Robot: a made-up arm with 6 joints.
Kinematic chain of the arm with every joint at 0, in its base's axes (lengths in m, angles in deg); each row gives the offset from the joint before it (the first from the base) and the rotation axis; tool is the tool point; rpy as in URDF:
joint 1: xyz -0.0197 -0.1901 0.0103 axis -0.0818 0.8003 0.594
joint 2: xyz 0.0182 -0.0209 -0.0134 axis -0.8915 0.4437 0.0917
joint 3: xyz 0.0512 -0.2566 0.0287 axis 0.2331 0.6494 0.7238
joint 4: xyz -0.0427 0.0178 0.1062 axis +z
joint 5: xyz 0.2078 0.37 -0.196 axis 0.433 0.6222 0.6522
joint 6: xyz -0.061 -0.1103 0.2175 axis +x
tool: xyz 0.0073 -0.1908 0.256 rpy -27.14 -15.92 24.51
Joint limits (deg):
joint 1: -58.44..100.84
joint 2: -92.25..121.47
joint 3: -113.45..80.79
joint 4: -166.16..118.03
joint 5: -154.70..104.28
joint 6: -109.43..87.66
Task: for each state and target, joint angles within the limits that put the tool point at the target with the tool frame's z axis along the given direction. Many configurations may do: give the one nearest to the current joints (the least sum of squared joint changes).
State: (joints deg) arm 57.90 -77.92 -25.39 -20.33 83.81 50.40
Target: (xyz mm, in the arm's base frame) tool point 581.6 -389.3 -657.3 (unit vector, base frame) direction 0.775 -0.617 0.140
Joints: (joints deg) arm 68.21 -27.76 -34.33 -17.10 87.99 20.44
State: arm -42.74 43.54 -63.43 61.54 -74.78 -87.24
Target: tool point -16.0 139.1 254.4 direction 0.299 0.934 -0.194
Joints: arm -16.56 -0.32 -40.95 21.04 -30.03 -50.82
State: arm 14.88 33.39 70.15 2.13 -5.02 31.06
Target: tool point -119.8 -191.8 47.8 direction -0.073 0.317 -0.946
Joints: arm 50.07 28.81 80.79 43.17 38.39 63.84
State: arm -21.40 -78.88 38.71 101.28 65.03 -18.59
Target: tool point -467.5 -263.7 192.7 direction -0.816 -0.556 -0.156
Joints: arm -39.86 -40.90 19.49 79.91 31.11 -38.31
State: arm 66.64 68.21 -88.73 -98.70 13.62 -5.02
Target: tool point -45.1 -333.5 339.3 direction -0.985 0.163 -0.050
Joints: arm 54.81 94.95 -113.45 -106.69 30.24 -3.38
